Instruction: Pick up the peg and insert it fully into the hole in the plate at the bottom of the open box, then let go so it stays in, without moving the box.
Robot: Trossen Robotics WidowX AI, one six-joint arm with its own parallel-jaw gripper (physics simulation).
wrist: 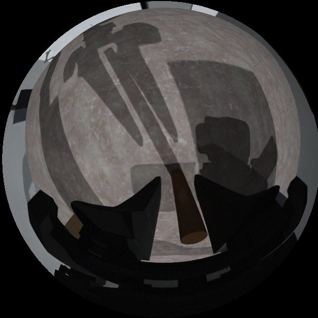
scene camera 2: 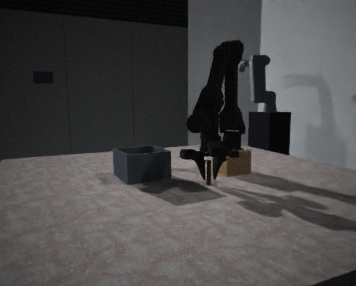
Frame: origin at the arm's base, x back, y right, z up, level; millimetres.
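Where they show: gripper, fingertip midpoint: [scene camera 2: 209,179].
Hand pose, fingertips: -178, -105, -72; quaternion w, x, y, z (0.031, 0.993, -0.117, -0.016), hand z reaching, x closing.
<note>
After its pixels a point has its place, as x, y, z.
The brown peg [scene camera 2: 209,171] @[-180, -110, -43] [wrist: 188,210] stands upright on the table. My gripper [scene camera 2: 209,179] @[-178, -105, -72] [wrist: 177,179] points down with a finger on each side of the peg, its tips low near the table. The fingers are partly open: in the wrist view a gap shows between the left finger and the peg, while the right finger is close to it. The dark blue open box [scene camera 2: 149,167] @[-336, 19, -38] stands to the left of the gripper in the scene view. Its plate and hole are hidden behind its walls.
A yellow-brown block [scene camera 2: 241,164] @[-4, -62, -49] [wrist: 73,227] stands behind and right of the gripper in the scene view. It shows at the lower left in the wrist view. Shadows of the arm and box fall across the table [scene camera 2: 100,225] @[-573, -253, -88]. A black pedestal [scene camera 2: 270,131] stands at the back right.
</note>
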